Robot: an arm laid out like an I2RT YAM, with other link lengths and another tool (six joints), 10 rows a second.
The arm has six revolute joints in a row. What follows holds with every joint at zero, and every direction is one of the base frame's. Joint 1 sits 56.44 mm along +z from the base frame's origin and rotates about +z. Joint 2 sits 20.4 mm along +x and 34.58 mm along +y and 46.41 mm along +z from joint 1 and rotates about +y. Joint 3 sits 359.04 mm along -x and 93.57 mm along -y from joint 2 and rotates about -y. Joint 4 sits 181.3 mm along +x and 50.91 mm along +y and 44.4 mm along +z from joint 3 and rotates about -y. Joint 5 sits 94.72 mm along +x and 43.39 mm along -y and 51.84 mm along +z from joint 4 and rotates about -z. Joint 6 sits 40.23 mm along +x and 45.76 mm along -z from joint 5 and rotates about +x. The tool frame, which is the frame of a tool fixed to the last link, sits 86 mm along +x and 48 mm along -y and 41 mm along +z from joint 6; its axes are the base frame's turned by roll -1.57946, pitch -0.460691 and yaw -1.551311 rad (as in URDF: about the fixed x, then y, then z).
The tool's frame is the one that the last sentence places.
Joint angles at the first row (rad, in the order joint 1, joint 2, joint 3, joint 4, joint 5, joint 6):
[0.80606 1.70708 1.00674 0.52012 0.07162 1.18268]
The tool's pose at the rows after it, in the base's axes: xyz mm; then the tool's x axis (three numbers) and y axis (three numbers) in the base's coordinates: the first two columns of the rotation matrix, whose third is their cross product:
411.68, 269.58, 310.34, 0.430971, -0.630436, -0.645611, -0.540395, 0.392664, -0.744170
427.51, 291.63, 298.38, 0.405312, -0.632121, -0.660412, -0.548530, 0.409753, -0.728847
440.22, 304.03, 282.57, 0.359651, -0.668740, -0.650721, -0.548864, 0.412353, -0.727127
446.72, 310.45, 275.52, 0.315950, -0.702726, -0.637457, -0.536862, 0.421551, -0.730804
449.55, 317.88, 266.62, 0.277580, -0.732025, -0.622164, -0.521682, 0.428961, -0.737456
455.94, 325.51, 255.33, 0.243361, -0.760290, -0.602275, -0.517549, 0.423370, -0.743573
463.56, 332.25, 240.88, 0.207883, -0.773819, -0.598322, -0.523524, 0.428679, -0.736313
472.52, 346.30, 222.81, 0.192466, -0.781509, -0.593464, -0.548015, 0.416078, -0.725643
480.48, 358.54, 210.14, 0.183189, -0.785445, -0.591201, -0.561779, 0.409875, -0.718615
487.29, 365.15, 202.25, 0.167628, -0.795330, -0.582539, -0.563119, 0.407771, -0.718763
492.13, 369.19, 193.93, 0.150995, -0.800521, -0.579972, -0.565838, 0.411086, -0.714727
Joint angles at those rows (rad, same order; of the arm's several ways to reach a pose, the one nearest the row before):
[0.82219 1.79814 1.11525 0.49846 0.08680 1.18916]
[0.83333 1.88062 1.19285 0.49318 0.11195 1.21650]
[0.84252 1.94865 1.26342 0.44984 0.16456 1.22704]
[0.85445 1.98813 1.32344 0.39967 0.22782 1.23587]
[0.87244 2.02591 1.36363 0.37237 0.29365 1.24398]
[0.88043 2.07225 1.41967 0.32808 0.33675 1.24805]
[0.88049 2.12041 1.46884 0.29546 0.35918 1.26855]
[0.88191 2.18260 1.53851 0.25232 0.35126 1.28238]
[0.88356 2.23480 1.60526 0.21763 0.34747 1.29148]
[0.88357 2.27397 1.66554 0.17910 0.35970 1.29597]
[0.88242 2.30439 1.70460 0.15558 0.36806 1.30619]

